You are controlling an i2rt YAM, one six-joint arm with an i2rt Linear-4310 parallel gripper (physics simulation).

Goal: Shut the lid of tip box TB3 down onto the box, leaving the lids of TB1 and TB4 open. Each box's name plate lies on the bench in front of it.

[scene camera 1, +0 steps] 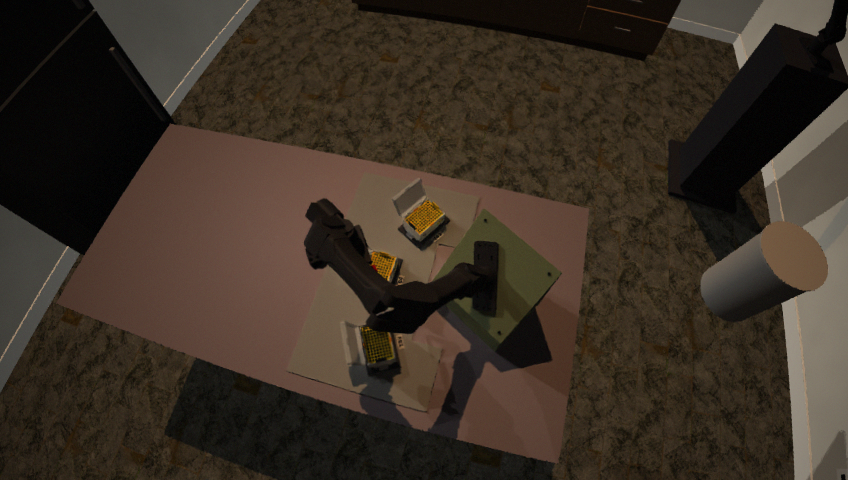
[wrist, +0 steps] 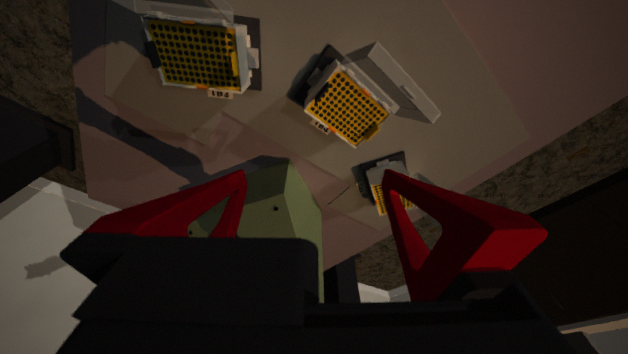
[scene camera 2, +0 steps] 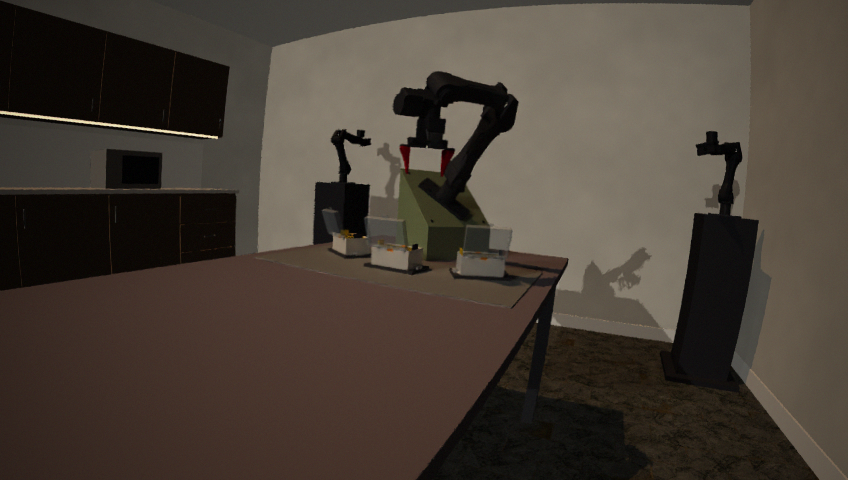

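Seen in the pictures: gripper, fingertip midpoint: (wrist: pixel 314 177) (scene camera 2: pixel 424 174); arm's base at its link origin: (scene camera 1: pixel 486 276) (scene camera 2: pixel 443 199).
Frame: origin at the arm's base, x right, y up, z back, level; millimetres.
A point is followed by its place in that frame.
Box TB3 (scene camera 1: pixel 379 346) {x -257, y -140, z -243 mm} (scene camera 2: pixel 480 265) (wrist: pixel 197 55) {x -249, y -141, z -256 mm} stands at one end of the row, its clear lid (scene camera 1: pixel 352 343) {x -280, y -104, z -315 mm} (scene camera 2: pixel 487 239) {x -287, y -85, z -322 mm} (wrist: pixel 185 7) {x -275, y -133, z -302 mm} open and upright; its name plate (scene camera 1: pixel 401 341) {x -211, y -195, z -193 mm} (wrist: pixel 220 94) {x -211, y -195, z -194 mm} is blurred. TB4 (scene camera 1: pixel 384 265) {x -4, y -140, z -320 mm} (scene camera 2: pixel 395 257) (wrist: pixel 347 107) {x -31, y -140, z -336 mm} stands in the middle with its lid (scene camera 2: pixel 385 230) {x -33, y -84, z -410 mm} (wrist: pixel 400 85) {x -38, y -52, z -407 mm} open. TB1 (scene camera 1: pixel 424 220) (scene camera 2: pixel 351 245) (wrist: pixel 387 192) stands at the other end, lid (scene camera 1: pixel 408 197) {x 240, y -96, z -320 mm} (scene camera 2: pixel 330 221) {x 240, y -89, z -325 mm} open. My gripper (scene camera 2: pixel 425 173) {x -95, y 70, z -328 mm} (wrist: pixel 314 177) {x -95, y 70, z -328 mm} is open and empty, pointing down high above the boxes; the arm mostly hides it in scene camera 1.
The boxes hold yellow tip racks and stand on a grey-beige mat (scene camera 1: pixel 321 333) {x -269, y -197, z -445 mm} (scene camera 2: pixel 505 295) {x -377, y -197, z -418 mm} on the pink bench (scene camera 1: pixel 208 226) {x -42, y -200, z -1028 mm} (scene camera 2: pixel 208 368) {x -202, y -200, z -1046 mm}. The green sloped base (scene camera 1: pixel 523 267) {x 29, y 63, z 90 mm} (scene camera 2: pixel 416 208) {x 43, y -35, z -116 mm} (wrist: pixel 305 215) {x 61, y -102, z -107 mm} carries my arm, in front of the boxes.
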